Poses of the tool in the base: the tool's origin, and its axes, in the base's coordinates. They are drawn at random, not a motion.
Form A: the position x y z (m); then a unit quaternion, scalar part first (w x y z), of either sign.
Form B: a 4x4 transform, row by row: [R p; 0 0 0 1], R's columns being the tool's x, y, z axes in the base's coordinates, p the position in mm. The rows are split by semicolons. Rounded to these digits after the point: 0 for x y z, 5 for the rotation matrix.
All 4 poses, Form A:
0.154, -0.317, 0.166, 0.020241, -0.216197, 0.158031, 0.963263
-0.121, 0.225, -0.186, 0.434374, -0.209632, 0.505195, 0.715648
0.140, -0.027, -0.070, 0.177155, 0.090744, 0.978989, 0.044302
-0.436, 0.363, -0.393, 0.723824, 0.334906, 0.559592, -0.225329
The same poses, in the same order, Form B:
-0.90570, -0.10733, -0.41011, 154; -0.02934, -0.94923, 0.31320, -317; -0.42291, 0.29570, 0.85657, 166; 0, 0, 0, 1
-0.53475, -0.83353, 0.13884, -121; 0.40991, -0.11219, 0.90520, 225; -0.73893, 0.54097, 0.40167, -186; 0, 0, 0, 1
-0.92076, 0.16198, 0.35491, 140; 0.19337, 0.97961, 0.05459, -27; -0.33883, 0.11889, -0.93331, -70; 0, 0, 0, 1
0.27217, 0.70102, 0.65916, -436; 0.04862, 0.67413, -0.73701, 363; -0.96102, 0.23264, 0.14939, -393; 0, 0, 0, 1

